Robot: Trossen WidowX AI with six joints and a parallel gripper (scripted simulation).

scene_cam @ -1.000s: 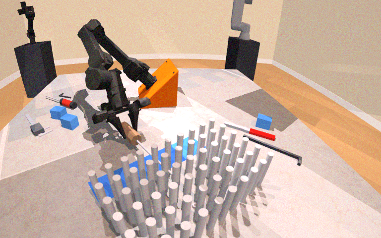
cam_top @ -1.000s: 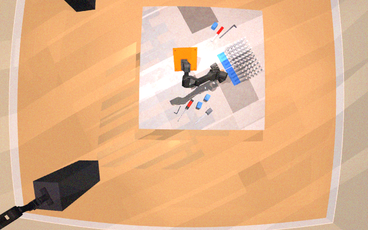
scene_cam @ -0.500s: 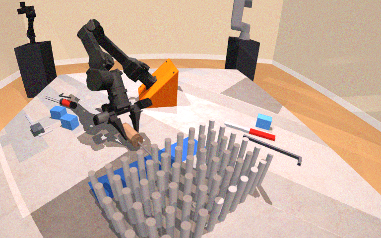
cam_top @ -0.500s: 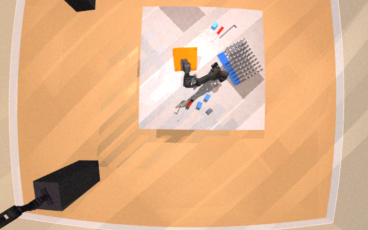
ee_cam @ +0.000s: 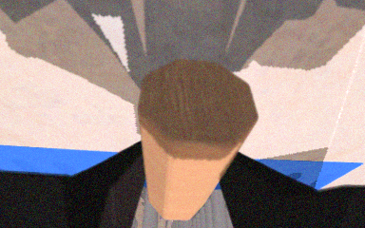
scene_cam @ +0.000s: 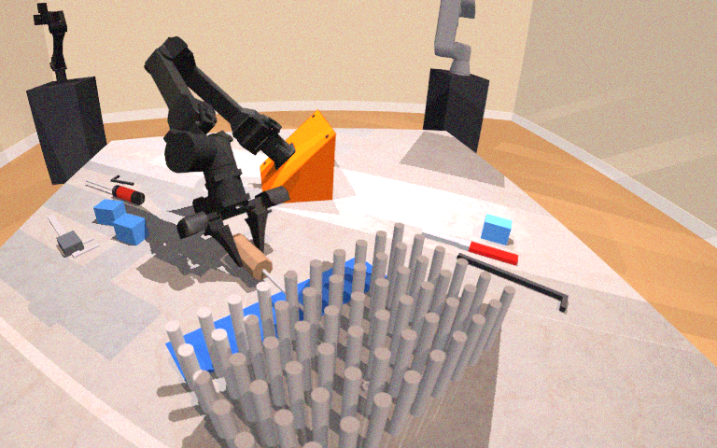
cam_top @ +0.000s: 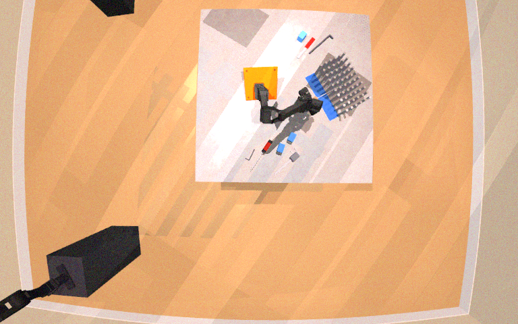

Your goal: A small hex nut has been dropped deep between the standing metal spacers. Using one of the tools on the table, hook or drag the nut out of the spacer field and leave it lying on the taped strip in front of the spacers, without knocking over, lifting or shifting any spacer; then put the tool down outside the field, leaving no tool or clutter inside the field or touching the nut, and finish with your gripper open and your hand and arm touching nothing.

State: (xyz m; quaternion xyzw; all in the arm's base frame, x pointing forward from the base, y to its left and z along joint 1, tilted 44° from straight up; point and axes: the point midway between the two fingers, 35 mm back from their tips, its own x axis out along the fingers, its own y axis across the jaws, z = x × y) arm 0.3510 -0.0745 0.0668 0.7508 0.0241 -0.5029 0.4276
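My gripper tip is 9 cm short of the blue taped strip, 4 cm to the right of it and 3 cm above it. The rest, counted from my gripper tip: hex nut: 25 cm ahead, 12 cm to the left, 3 cm below; wooden-handled pick: 9 cm ahead, 5 cm to the left.
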